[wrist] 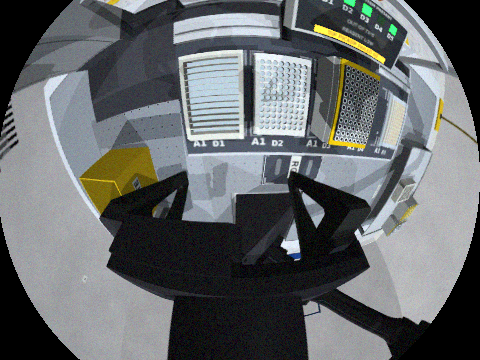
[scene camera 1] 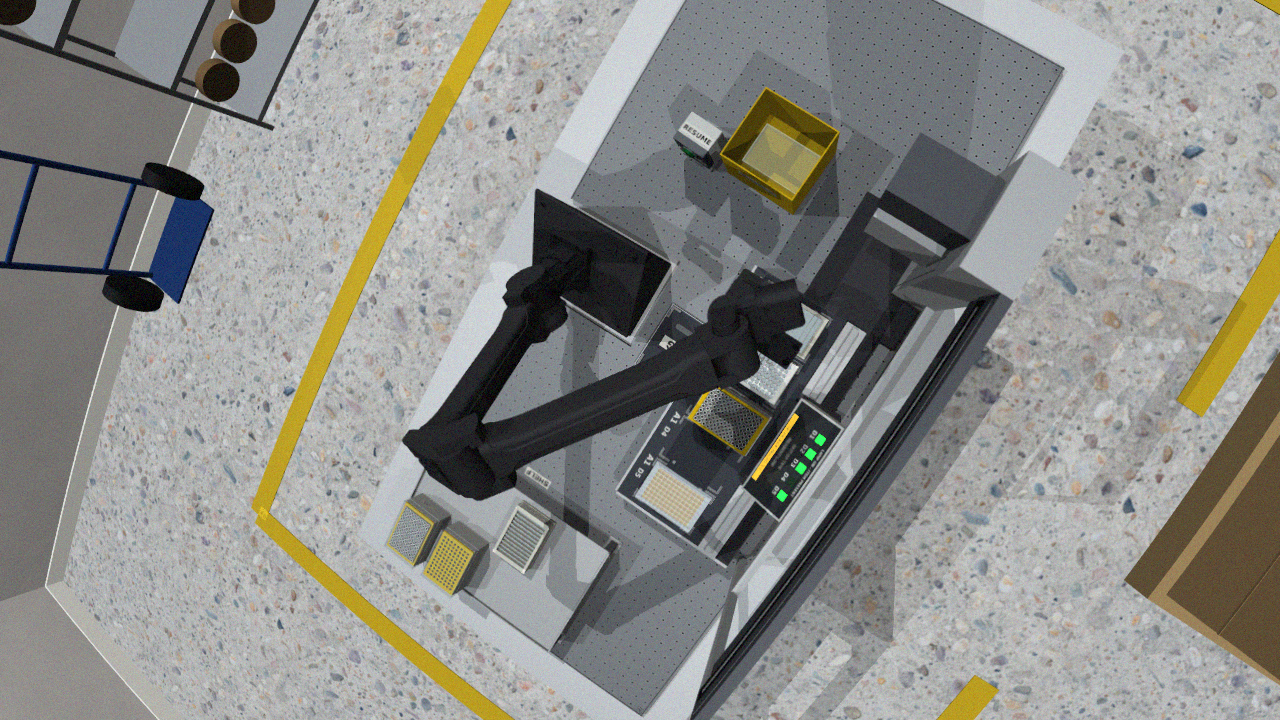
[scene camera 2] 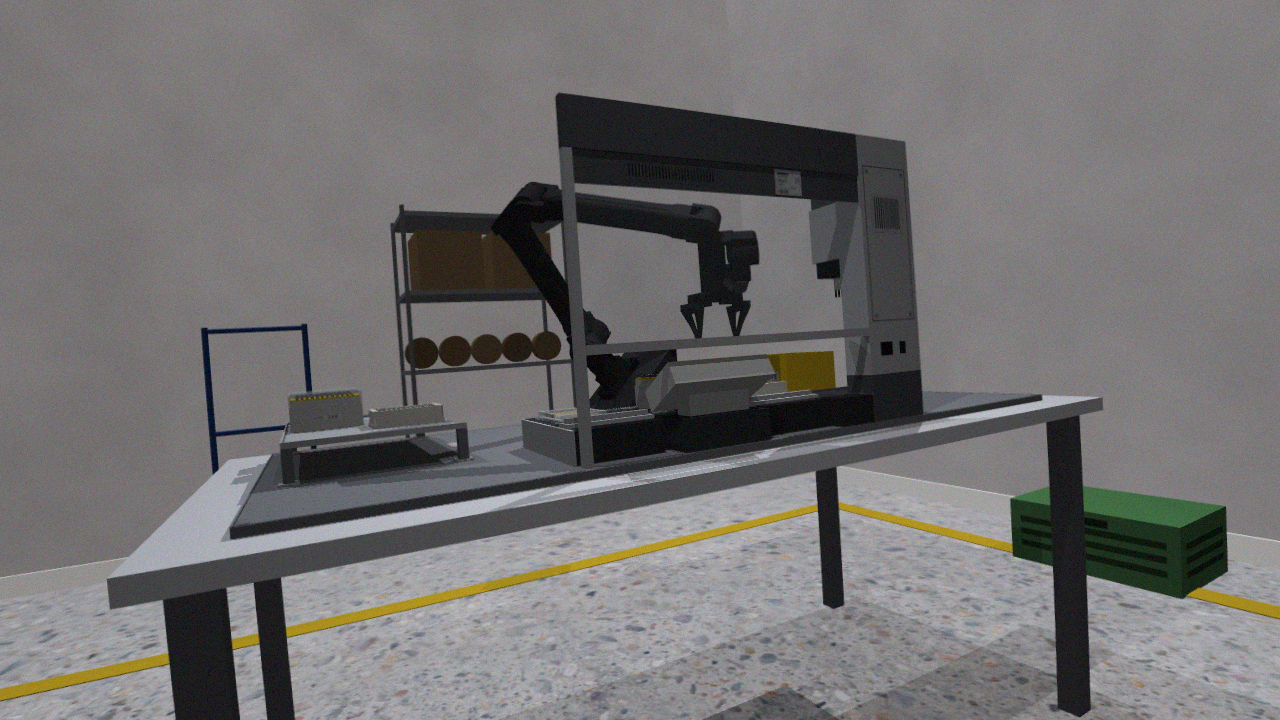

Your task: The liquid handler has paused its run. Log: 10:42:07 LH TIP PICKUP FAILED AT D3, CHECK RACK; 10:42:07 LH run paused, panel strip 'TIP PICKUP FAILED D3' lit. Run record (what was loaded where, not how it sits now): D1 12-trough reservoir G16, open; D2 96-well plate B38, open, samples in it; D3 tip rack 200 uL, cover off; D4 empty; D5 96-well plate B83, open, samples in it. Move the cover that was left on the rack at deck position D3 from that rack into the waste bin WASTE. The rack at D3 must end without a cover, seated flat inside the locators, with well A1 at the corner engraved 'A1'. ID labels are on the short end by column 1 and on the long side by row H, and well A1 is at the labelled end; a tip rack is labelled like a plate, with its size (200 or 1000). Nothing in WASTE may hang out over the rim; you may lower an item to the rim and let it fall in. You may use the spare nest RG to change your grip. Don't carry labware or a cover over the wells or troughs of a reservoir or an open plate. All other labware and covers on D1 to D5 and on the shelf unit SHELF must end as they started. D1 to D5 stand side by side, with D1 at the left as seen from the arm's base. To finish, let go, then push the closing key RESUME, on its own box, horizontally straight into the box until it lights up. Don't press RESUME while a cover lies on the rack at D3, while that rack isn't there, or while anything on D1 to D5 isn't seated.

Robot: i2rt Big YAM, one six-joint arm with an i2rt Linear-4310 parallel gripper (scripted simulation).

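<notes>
Visible in the pictures: a frame post, a tip rack, a yellow waste bin, a clear cover; also the gripper.
</notes>
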